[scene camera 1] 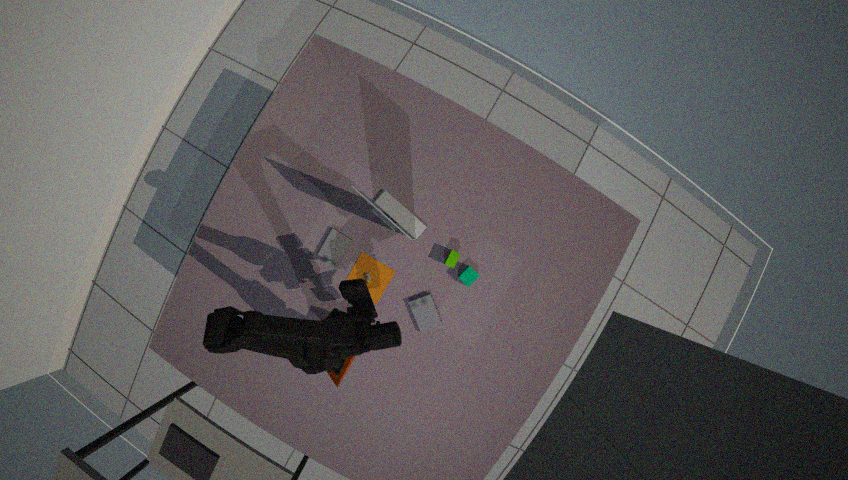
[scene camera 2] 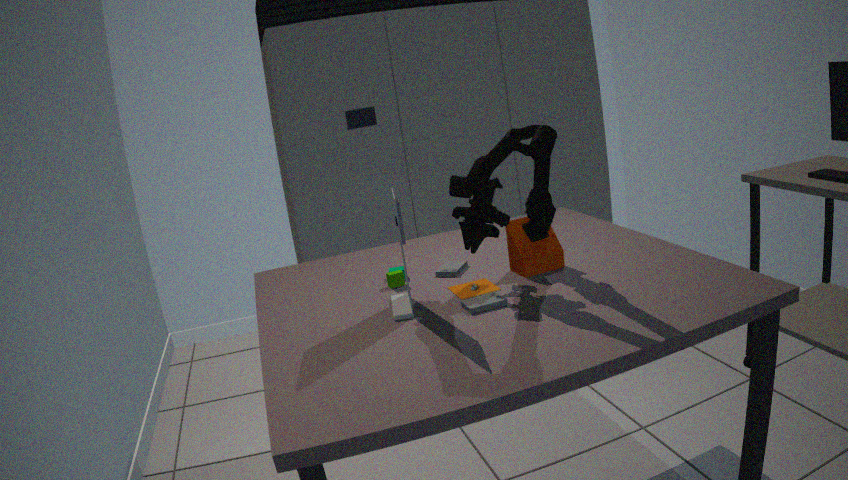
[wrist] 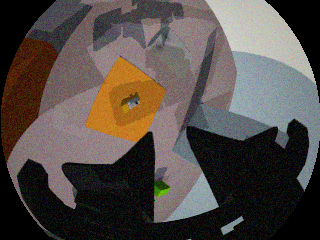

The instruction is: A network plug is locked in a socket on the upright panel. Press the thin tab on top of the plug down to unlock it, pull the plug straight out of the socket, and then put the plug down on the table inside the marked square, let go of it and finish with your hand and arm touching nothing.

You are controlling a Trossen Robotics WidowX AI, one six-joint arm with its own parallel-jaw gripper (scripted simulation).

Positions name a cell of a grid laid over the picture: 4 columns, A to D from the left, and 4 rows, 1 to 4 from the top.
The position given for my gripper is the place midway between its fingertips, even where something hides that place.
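My gripper (scene camera 2: C3) is visible, the same gripper (scene camera 1: B3) and gripper (wrist: C3) also being in view. Orange marked square (scene camera 1: B3), also the square (wrist: B2). Upright panel (scene camera 1: B2), also the panel (wrist: C2).
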